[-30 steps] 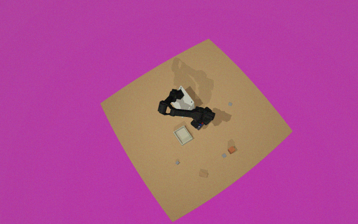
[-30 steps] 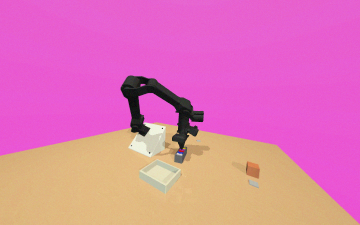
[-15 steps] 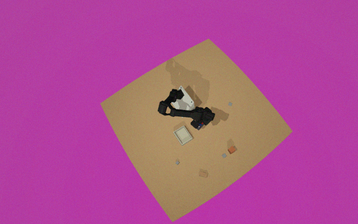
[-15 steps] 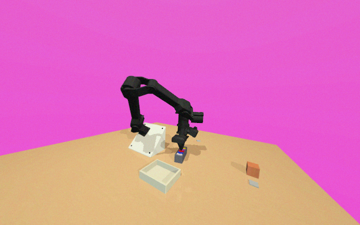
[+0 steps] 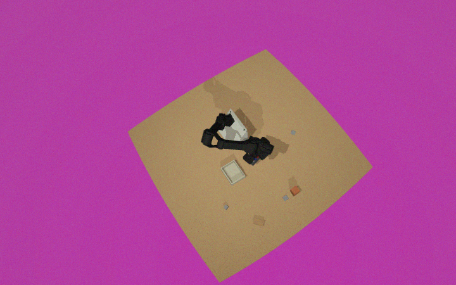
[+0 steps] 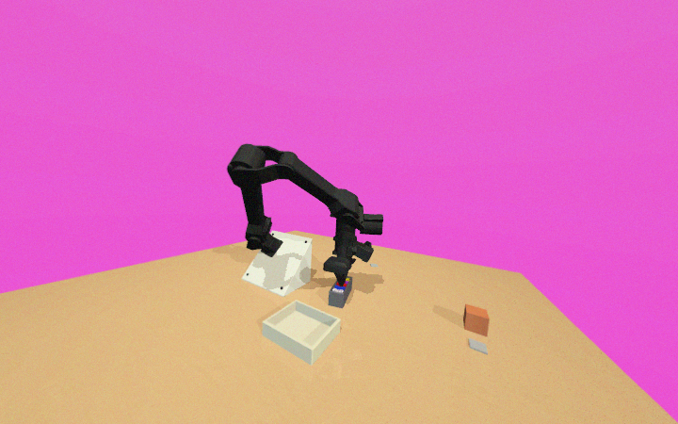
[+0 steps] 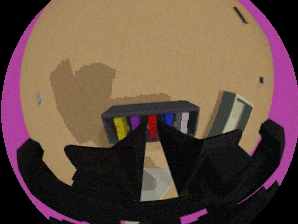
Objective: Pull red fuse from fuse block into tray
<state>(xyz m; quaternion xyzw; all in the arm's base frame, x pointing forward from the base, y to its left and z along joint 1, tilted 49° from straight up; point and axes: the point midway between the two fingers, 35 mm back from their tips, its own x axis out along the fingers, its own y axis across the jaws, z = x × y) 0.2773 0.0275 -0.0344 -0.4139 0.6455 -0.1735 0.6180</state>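
Now: gripper tip 1 cm above the red fuse. From my gripper tip the other things lie so: orange cube 33 cm ahead, 10 cm to the left, 1 cm below; then tan block 39 cm ahead, 19 cm to the right, 3 cm below; then tray 18 cm to the right, 3 cm below, 2 cm ahead.
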